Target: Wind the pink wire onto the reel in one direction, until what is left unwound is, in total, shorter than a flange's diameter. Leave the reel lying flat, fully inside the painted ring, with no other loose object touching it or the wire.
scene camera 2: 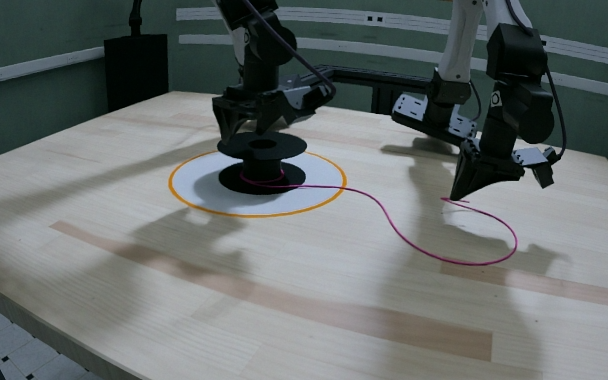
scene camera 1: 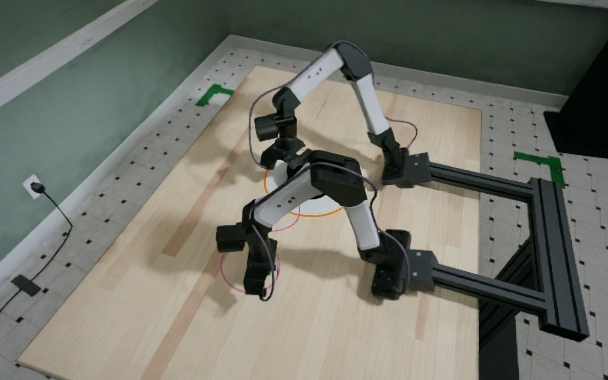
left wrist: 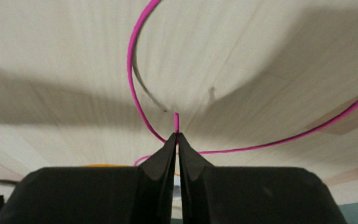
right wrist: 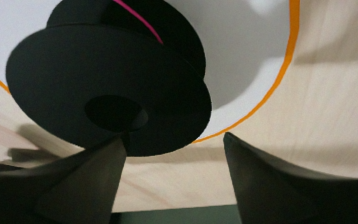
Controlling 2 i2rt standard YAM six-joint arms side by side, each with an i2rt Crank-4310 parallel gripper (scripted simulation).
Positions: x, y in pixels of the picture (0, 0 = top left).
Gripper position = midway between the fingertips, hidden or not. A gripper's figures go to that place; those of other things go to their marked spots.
Scene:
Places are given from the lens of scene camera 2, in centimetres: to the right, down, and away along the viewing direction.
my left gripper (scene camera 2: 453, 200): 24, 2, 69
my right gripper (scene camera 2: 242, 139): -11, -9, 76
black reel (scene camera 2: 261, 164): -8, -5, 79

